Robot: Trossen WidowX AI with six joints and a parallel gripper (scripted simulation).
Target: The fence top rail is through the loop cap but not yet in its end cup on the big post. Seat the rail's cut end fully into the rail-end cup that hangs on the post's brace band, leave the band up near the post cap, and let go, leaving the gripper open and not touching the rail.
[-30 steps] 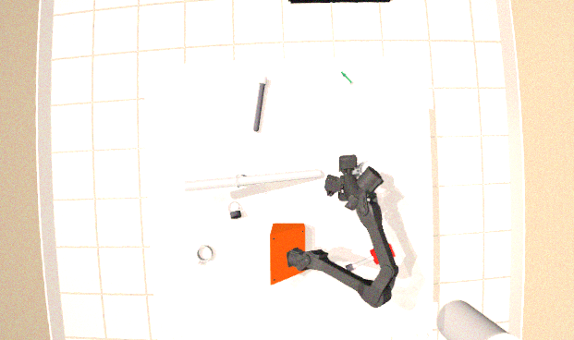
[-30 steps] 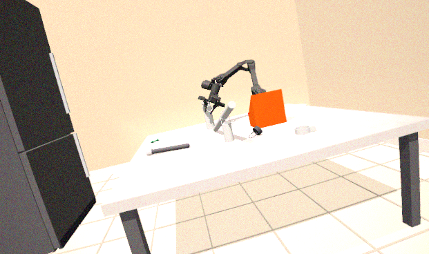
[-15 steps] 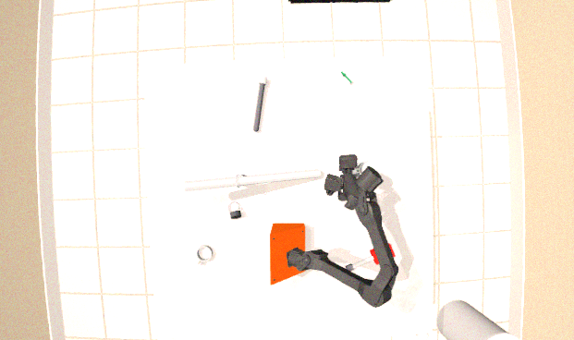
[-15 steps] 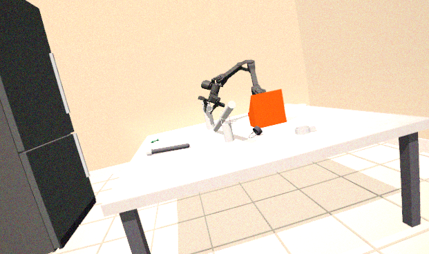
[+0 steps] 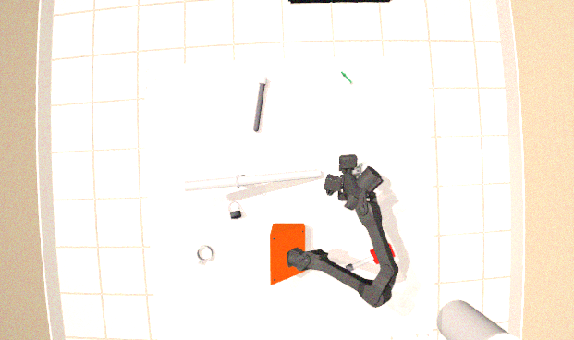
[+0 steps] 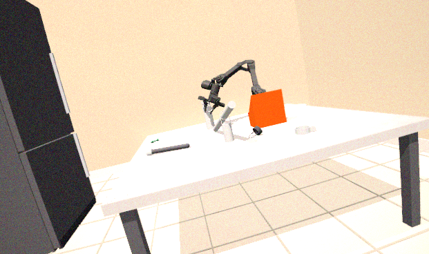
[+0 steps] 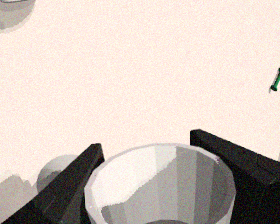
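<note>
Right now the rail-end cup is 30 mm above my gripper tip, 20 mm to the right of it and 20 mm behind it. From my gripper tip the other things lie so: green piece 390 mm ahead, 120 mm below, 100 mm to the right; dark fitting 470 mm to the left, 130 mm behind, 110 mm below; short post 410 mm to the left, 20 mm below, 10 mm behind.
</note>
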